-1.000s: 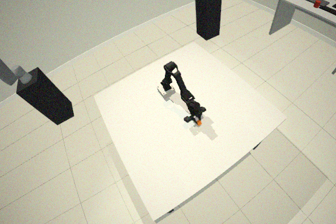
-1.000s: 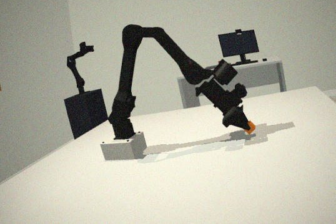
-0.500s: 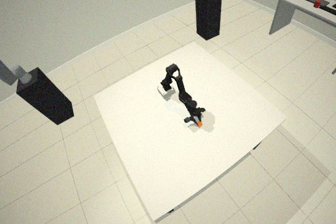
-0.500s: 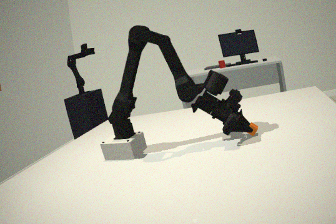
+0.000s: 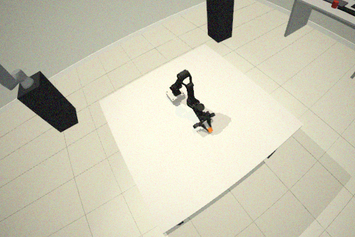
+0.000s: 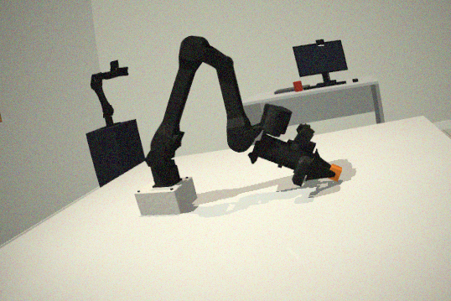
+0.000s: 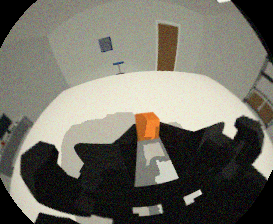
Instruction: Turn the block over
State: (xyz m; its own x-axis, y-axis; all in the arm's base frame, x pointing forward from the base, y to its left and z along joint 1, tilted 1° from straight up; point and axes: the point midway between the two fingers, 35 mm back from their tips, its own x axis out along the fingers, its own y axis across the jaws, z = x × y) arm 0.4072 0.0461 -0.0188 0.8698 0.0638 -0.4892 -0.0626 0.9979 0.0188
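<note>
Now: the block 1 cm below my gripper tip.
</note>
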